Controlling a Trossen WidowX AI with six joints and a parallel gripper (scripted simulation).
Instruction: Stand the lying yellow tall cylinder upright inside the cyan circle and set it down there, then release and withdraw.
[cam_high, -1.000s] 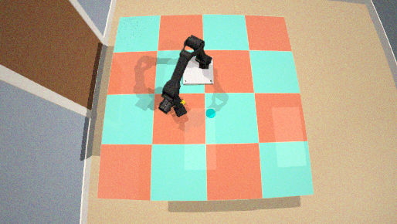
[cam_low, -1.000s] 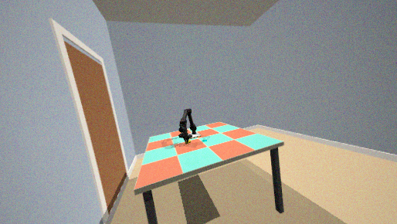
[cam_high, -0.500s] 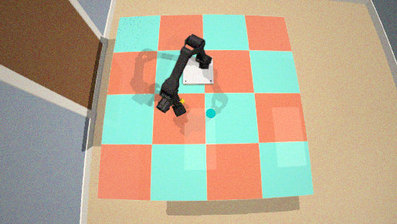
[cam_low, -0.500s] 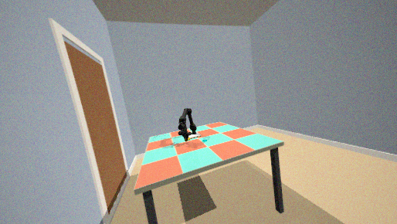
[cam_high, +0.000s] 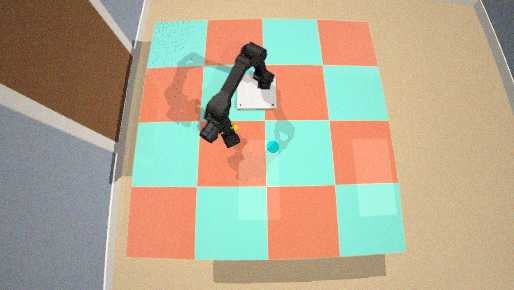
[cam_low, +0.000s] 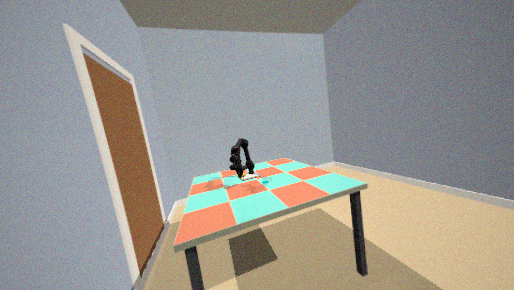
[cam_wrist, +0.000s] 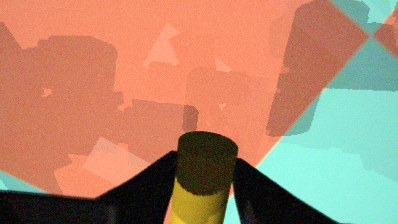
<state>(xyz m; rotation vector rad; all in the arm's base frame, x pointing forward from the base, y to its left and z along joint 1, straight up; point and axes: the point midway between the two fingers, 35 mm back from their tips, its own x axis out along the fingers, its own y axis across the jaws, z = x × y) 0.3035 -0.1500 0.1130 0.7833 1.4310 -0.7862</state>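
Now: gripper tip 30 mm short of the cyan circle, 220 mm to the right of it and 90 mm above it. Round my gripper tip: yellow tall cylinder (10 mm behind, 20 mm to the left).
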